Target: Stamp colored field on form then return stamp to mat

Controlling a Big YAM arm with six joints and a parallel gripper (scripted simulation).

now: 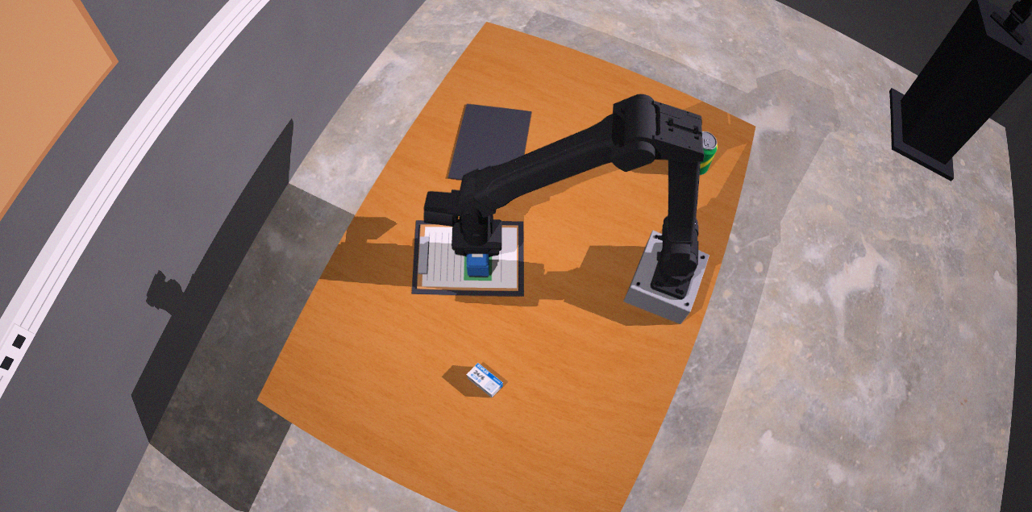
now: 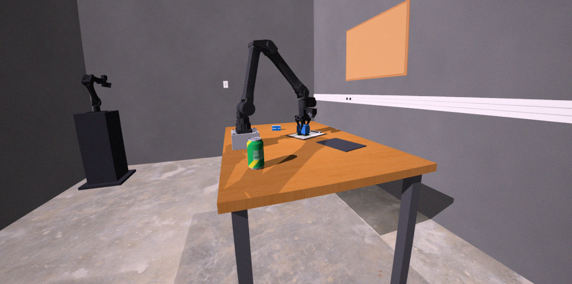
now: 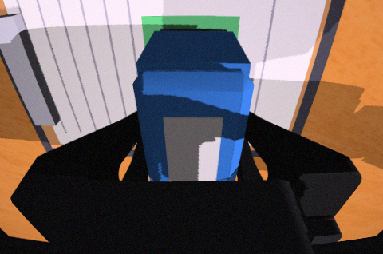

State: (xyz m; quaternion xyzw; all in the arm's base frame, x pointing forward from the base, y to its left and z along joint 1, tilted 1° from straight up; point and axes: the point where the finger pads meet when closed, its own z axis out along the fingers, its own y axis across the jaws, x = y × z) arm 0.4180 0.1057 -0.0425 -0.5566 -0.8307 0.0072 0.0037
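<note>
Right now the blue stamp is 10 mm below my hand. From my hand the other things lie so: clipboard (40 mm ahead, 10 mm to the left, 50 mm below); then dark mat (100 mm ahead, 300 mm to the right, 50 mm below); then white box (120 mm behind, 260 mm to the left, 30 mm below).
</note>
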